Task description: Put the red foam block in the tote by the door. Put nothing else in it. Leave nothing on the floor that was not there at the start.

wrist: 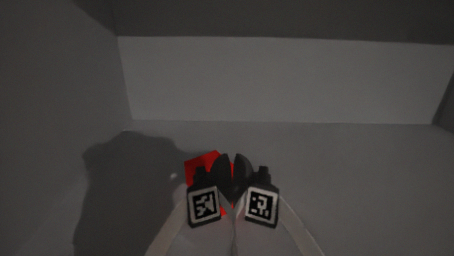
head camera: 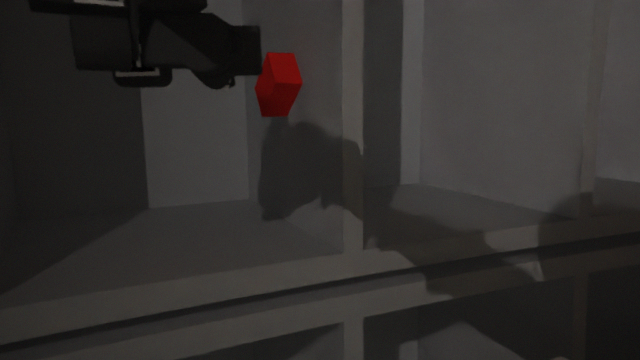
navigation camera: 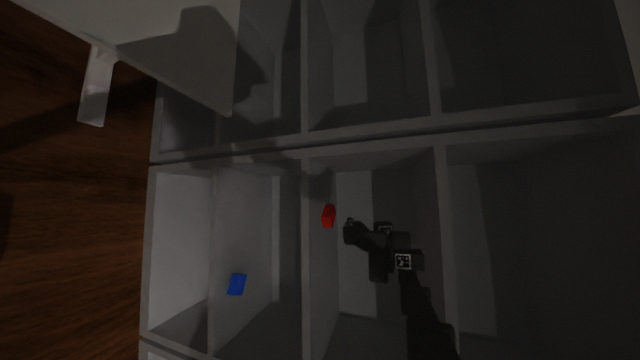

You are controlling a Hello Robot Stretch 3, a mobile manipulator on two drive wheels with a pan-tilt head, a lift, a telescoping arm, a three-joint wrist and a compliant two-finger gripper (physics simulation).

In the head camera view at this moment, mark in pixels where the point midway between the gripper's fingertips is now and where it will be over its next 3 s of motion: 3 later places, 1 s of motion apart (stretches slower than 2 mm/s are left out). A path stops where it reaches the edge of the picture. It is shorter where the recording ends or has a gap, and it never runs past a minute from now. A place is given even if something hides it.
My gripper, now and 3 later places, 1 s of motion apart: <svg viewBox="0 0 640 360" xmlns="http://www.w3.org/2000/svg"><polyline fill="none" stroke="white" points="226,66 225,66 214,68 214,68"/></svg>
